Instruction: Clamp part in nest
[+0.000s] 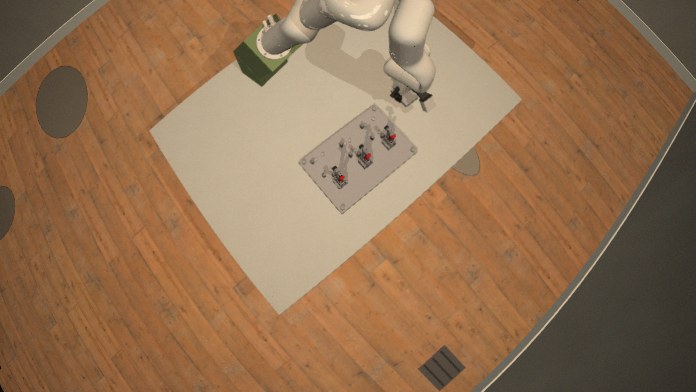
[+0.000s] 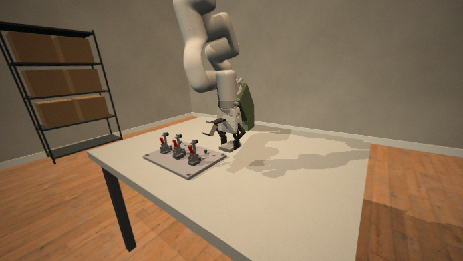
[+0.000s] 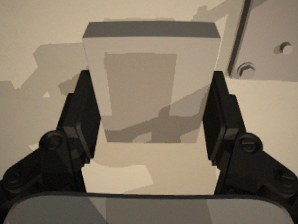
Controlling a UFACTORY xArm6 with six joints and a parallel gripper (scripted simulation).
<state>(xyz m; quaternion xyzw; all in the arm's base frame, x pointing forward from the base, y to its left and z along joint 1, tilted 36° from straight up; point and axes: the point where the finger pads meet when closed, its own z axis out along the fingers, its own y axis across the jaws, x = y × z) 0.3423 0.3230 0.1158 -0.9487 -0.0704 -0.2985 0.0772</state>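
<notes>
The grey fixture plate lies 24 cm to the right of my hand, 11 cm ahead of it and 10 cm below it. Also, from my hand: grey part (1 cm below).
</notes>
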